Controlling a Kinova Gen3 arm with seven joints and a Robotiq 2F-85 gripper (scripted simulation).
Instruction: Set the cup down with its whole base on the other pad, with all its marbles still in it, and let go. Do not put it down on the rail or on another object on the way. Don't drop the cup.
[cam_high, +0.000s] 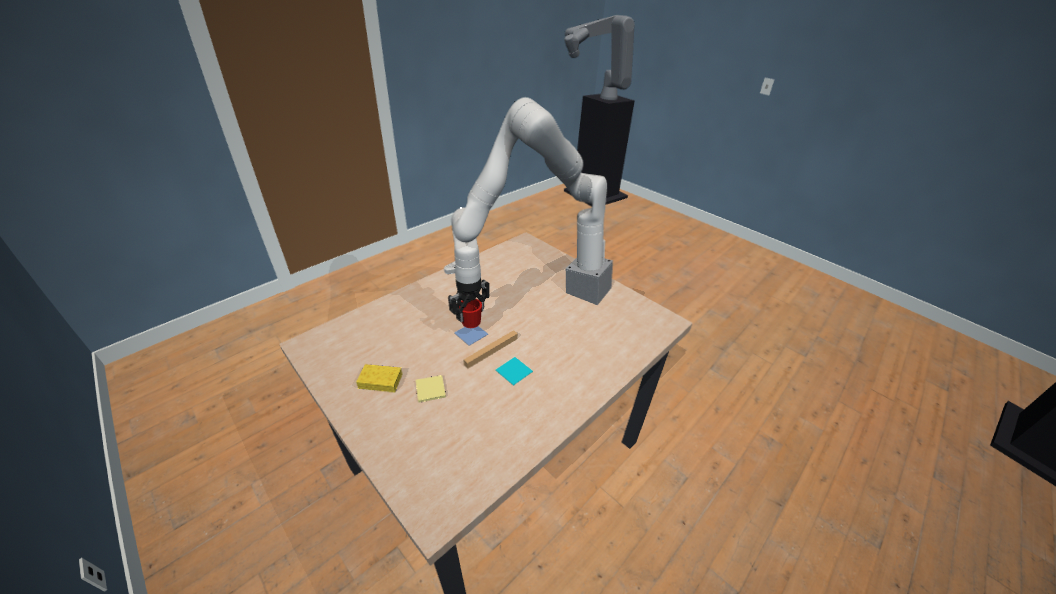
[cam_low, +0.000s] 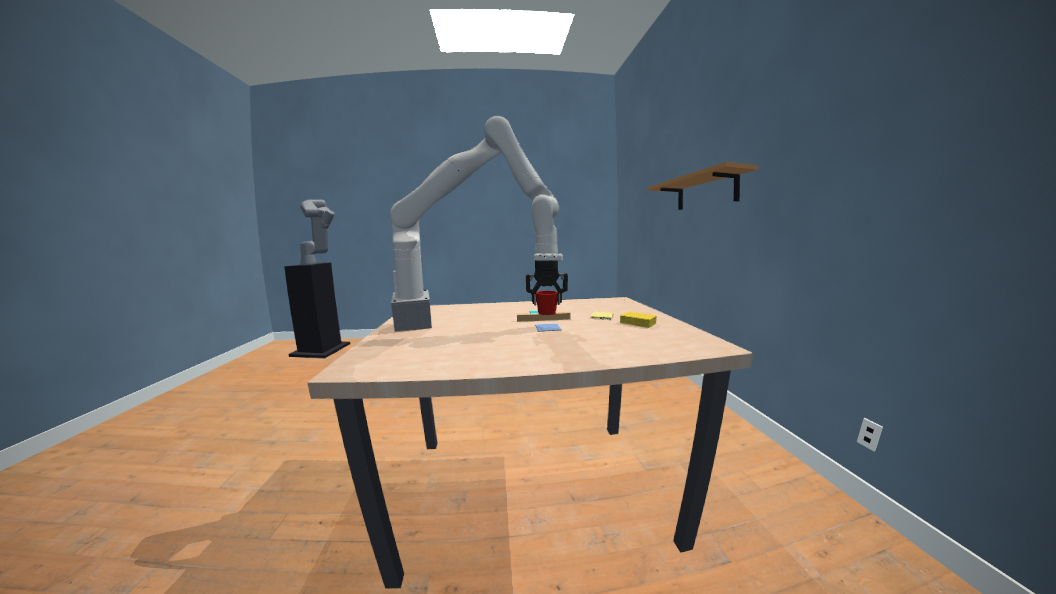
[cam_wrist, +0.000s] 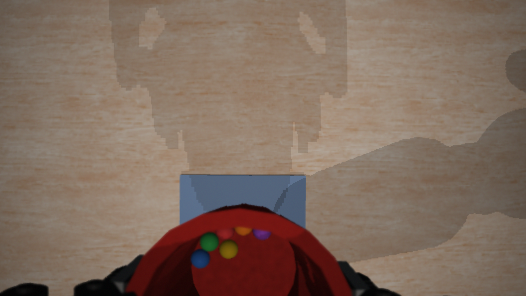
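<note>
My hand is 1 cm past the wooden rail, 11 cm to the right of it and 9 cm above it. The rest, counted from my hand: red cup: 2 cm below.
</note>
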